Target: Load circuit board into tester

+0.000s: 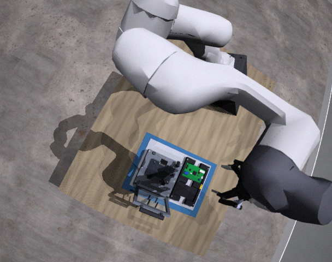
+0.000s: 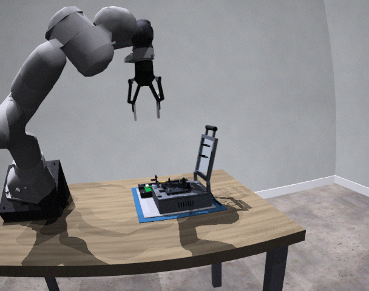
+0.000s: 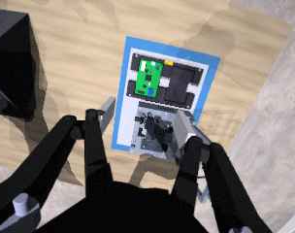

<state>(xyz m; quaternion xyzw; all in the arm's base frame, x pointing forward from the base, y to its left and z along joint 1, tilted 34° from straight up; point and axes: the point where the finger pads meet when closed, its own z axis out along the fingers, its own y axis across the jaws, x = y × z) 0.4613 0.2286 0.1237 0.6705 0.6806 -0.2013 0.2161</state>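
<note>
Now: the green circuit board 31 cm below my hand. The rest, counted from my hand: tester lid: 19 cm ahead, 17 cm to the right, 15 cm below; then tester: 22 cm below, 13 cm to the right, 9 cm ahead.
</note>
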